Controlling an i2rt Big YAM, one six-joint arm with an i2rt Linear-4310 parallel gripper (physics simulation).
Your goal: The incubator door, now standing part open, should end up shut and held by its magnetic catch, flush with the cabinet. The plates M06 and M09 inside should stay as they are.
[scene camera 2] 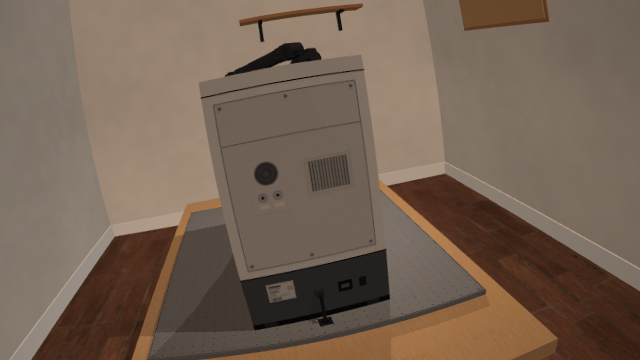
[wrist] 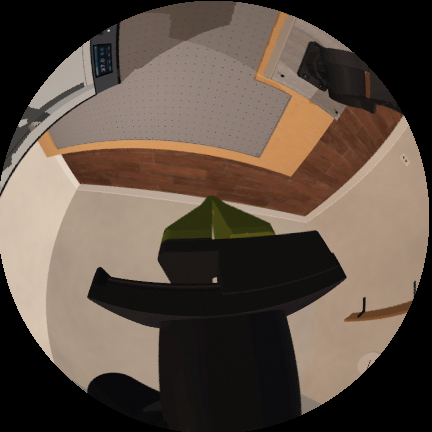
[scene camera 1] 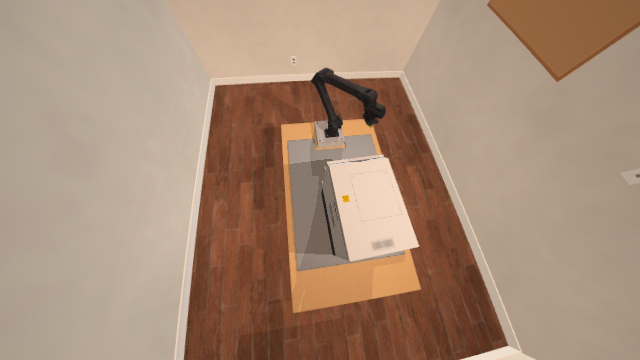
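Pixels of known places: gripper, fingertip midpoint: [wrist: 210,201] [scene camera 1: 371,126]; arm's base at its link origin: [wrist: 317,65] [scene camera 1: 331,133].
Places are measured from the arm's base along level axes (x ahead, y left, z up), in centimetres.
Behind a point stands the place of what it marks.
The white incubator cabinet [scene camera 1: 372,232] @(x 89.2, y -5.1, z 48.0 cm) [scene camera 2: 295,230] @(x 98.8, y -4.4, z 15.3 cm) stands on the grey perforated board. Its door [scene camera 1: 356,159] @(x 50.8, y -1.8, z 44.6 cm) [wrist: 72,72] shows as a thin strip along the cabinet's front edge in scene camera 1, close to the front, with a narrow dark line behind part of it. Whether it is flush or on its catch cannot be told. Scene camera 2 shows the cabinet's back, which hides the door. Plates M06 and M09 do not show. My gripper [scene camera 1: 371,124] @(x 19.9, y 21.0, z 30.1 cm) [wrist: 210,201] @(x 19.9, y 21.0, z 30.1 cm) is shut and empty, its green fingertips together. It is in front of the door side, apart from the door.
The arm's base plate [scene camera 1: 322,141] @(x 7.6, y -9.7, z 0.1 cm) [wrist: 295,55] @(x 6.0, y 0.8, z 0.1 cm) is at the table's far end. The perforated board [scene camera 1: 305,200] @(x 55.8, y -31.7, z -7.0 cm) [scene camera 2: 425,270] @(x 90.5, y 27.0, z -7.0 cm) [wrist: 175,110] @(x 33.0, y 26.2, z -7.0 cm) lies on the wooden table [scene camera 1: 350,290] @(x 123.4, y -10.3, z -8.3 cm) [scene camera 2: 500,330] @(x 122.8, y 30.9, z -8.3 cm) [wrist: 295,135] @(x -9.1, y 25.9, z -8.3 cm). A power cable [scene camera 2: 322,302] @(x 101.6, y -1.9, z -1.4 cm) leaves the cabinet's back. A wall shelf [scene camera 2: 300,15] [wrist: 380,311] hangs beyond.
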